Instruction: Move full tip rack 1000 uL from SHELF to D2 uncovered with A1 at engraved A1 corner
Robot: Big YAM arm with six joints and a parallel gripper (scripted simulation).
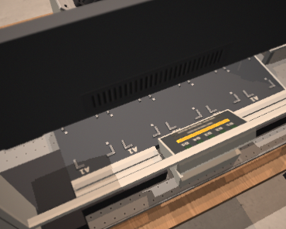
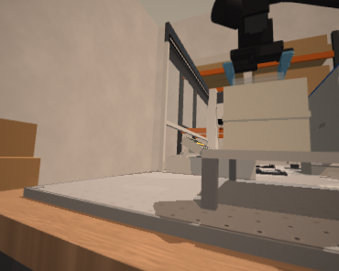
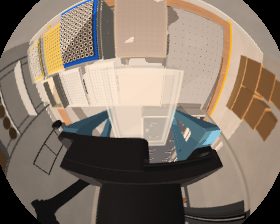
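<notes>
Now: the beige block 140 mm to the left of my hand, 80 mm below it and 20 mm behind it. Also, from my hand: clear rack cover (right at my hand); then blue tip rack (120 mm to the left, 120 mm behind, 70 mm below); then shelf (170 mm behind, 140 mm below, 50 mm to the left).
</notes>
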